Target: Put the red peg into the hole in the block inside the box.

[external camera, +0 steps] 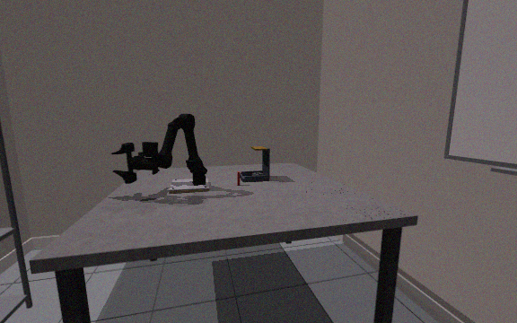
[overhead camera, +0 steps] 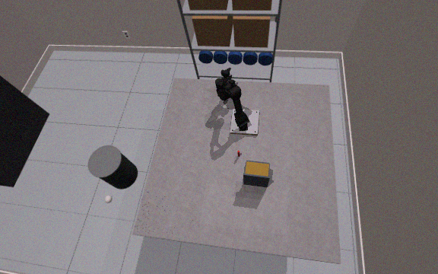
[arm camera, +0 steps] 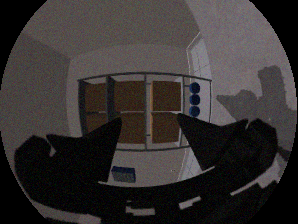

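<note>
Now: gripper tip 630 mm short of the red peg, 140 mm above it and 20 mm to the right of it. Also, from my gripper tip: dark back wall (850 mm ahead, 120 mm to the left, 80 mm below); yellow roof (810 mm ahead, 130 mm to the left, 20 mm above).
</note>
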